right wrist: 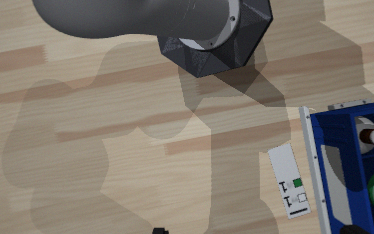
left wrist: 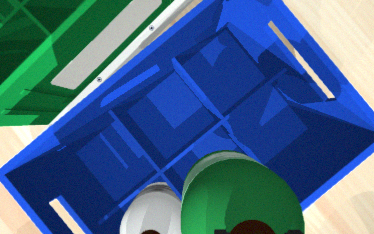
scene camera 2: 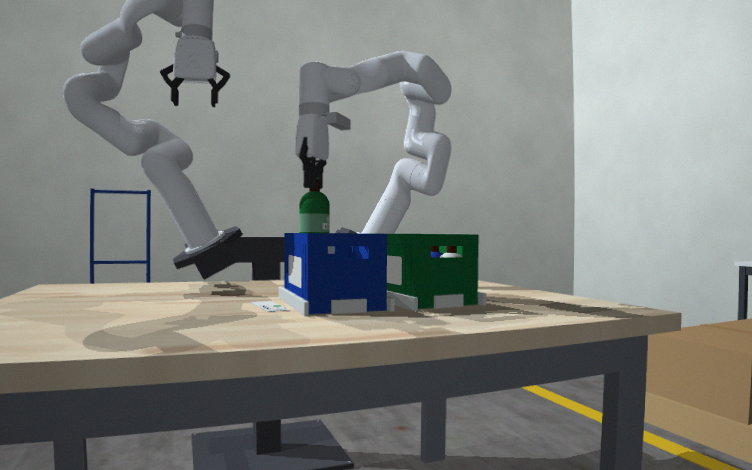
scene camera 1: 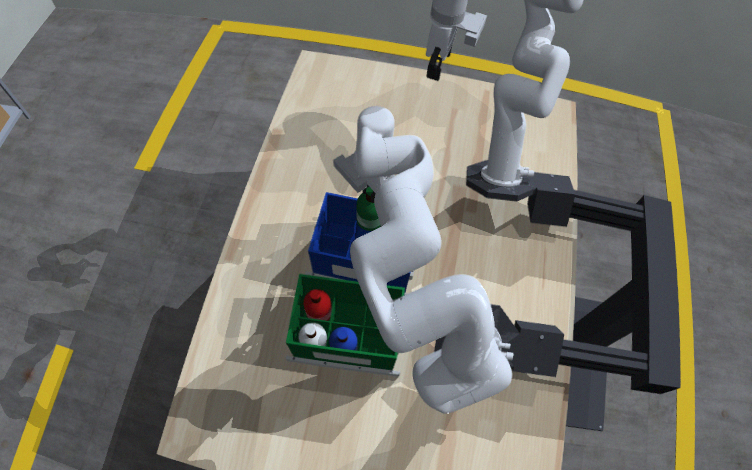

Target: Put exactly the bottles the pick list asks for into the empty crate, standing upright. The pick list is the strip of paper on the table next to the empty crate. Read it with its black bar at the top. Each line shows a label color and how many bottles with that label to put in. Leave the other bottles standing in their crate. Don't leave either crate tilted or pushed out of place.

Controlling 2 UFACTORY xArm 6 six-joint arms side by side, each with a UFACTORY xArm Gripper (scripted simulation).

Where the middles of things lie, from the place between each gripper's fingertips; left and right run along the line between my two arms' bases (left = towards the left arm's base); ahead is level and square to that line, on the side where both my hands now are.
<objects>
The green bottle [scene camera 2: 314,209] is 7 cm below my left hand [scene camera 2: 313,188]. Also, from my left hand: red bottle [scene camera 1: 317,304]: 25 cm to the left, 22 cm below, 9 cm ahead; then blue crate [scene camera 2: 358,269]: 22 cm below, 5 cm to the left; then pick list [right wrist: 282,159]: 30 cm below, 11 cm to the right, 1 cm ahead.
Right now the green bottle is 290 mm to the left of my right hand [scene camera 2: 194,105], 260 mm below it and 100 mm ahead of it. The rest, counted from my right hand: red bottle (530 mm to the left, 410 mm below, 180 mm ahead); then blue crate (420 mm below, 330 mm to the left, 100 mm ahead); then pick list (500 mm below, 170 mm to the left, 100 mm ahead).
</objects>
